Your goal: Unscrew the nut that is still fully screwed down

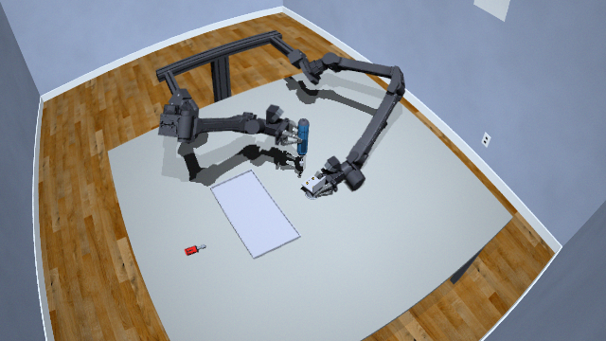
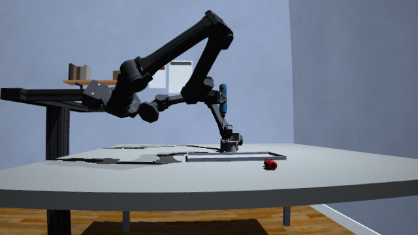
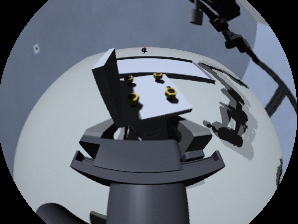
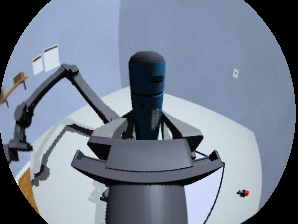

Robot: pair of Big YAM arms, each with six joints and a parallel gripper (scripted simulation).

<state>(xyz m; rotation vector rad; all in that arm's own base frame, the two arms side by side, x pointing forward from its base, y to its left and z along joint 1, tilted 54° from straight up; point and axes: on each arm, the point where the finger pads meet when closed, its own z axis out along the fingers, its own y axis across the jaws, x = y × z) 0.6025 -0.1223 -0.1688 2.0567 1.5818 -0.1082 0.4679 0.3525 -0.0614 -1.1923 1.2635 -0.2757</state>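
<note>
The bracket lies 50 mm above my left hand. Round my left hand: red tool 590 mm to the right, 30 mm ahead, 10 mm below.
</note>
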